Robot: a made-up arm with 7 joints.
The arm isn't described. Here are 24 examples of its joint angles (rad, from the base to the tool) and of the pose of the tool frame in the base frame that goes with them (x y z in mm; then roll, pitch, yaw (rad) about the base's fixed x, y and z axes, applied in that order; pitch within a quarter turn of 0, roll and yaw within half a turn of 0).
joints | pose
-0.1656 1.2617 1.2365 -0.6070 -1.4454 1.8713 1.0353 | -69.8 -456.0 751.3 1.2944 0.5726 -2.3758
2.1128 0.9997 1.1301 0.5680 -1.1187 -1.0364 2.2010 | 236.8 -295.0 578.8 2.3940 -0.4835 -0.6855
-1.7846 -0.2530 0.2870 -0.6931 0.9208 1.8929 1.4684 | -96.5 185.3 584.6 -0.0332 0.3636 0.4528
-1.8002 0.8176 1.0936 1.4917 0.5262 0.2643 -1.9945 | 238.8 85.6 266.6 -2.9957 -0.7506 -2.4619
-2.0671 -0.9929 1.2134 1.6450 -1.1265 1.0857 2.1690 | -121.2 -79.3 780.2 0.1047 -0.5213 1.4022
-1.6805 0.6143 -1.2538 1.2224 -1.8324 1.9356 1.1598 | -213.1 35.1 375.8 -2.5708 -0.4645 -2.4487
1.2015 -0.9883 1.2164 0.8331 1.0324 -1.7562 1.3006 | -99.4 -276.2 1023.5 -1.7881 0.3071 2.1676
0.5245 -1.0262 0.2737 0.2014 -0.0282 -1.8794 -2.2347 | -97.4 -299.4 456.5 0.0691 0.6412 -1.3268
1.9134 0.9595 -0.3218 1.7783 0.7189 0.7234 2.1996 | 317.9 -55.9 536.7 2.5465 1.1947 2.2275
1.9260 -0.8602 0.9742 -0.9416 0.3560 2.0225 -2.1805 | -33.6 -459.3 766.0 0.0696 1.1480 2.5758
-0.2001 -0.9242 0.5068 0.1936 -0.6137 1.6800 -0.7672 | 80.5 11.5 455.0 -1.5720 -1.1998 2.0282
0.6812 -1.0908 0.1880 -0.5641 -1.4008 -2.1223 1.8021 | 315.2 -137.7 528.7 0.8831 -0.3007 2.7414
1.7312 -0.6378 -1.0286 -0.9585 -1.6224 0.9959 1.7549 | 264.2 -55.4 404.0 -1.3440 0.6626 -0.8637
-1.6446 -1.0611 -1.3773 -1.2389 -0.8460 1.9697 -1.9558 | 62.4 -327.7 868.0 1.6569 0.5472 -2.2098
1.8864 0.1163 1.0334 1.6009 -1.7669 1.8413 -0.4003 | -90.4 -314.6 502.9 -0.8128 0.0392 2.4791
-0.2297 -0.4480 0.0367 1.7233 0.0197 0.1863 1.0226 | 164.3 -193.3 207.7 -1.4906 1.1774 1.7737
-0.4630 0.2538 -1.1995 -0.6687 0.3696 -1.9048 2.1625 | -27.0 -105.0 274.7 1.4462 0.0065 -1.4878
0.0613 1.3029 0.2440 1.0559 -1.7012 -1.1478 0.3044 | -11.5 -120.6 231.0 0.5116 0.9316 -3.0122
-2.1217 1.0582 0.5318 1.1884 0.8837 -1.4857 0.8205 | 235.2 102.5 322.5 1.3459 0.0444 1.4032
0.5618 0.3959 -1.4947 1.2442 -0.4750 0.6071 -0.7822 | 54.2 -502.4 333.9 0.0297 -1.0325 -2.0070
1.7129 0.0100 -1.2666 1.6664 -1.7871 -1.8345 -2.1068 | -46.3 -228.9 1021.1 -2.3031 -0.0338 -2.8310
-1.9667 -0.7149 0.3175 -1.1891 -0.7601 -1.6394 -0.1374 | 341.7 -30.7 765.0 -2.0653 -0.0719 -0.2107
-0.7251 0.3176 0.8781 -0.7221 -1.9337 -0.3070 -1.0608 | 79.5 -487.4 771.2 2.7683 0.5340 -2.9096
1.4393 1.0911 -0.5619 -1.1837 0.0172 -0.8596 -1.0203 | 189.8 -441.9 411.3 0.2795 0.2162 1.2195
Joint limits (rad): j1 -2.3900..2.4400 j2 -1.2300..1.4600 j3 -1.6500..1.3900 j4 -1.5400..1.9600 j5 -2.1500..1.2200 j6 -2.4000..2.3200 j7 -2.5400..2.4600
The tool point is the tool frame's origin. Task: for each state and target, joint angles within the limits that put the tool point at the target. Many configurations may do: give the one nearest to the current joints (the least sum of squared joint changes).
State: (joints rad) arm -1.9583 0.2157 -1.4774 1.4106 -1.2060 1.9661 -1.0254
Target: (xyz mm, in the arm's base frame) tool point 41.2 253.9 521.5
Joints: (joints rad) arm -2.0014 0.6339 -1.5074 1.3931 -1.1086 1.8555 -1.0076
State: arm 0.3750 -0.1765 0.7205 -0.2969 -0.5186 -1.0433 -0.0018
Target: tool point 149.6 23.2 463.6
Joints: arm -0.0044 -0.2081 0.3353 -0.1982 -0.6399 -0.9604 0.0239
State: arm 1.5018 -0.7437 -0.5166 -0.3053 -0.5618 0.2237 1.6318
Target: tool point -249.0 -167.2 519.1
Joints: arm 1.4200 -0.6092 -1.0633 -0.1396 -0.6227 0.1850 1.5501
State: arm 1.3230 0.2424 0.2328 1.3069 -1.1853 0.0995 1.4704
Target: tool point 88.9 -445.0 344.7
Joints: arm 0.9749 0.5376 0.3636 1.1910 -0.9923 0.1470 1.4559
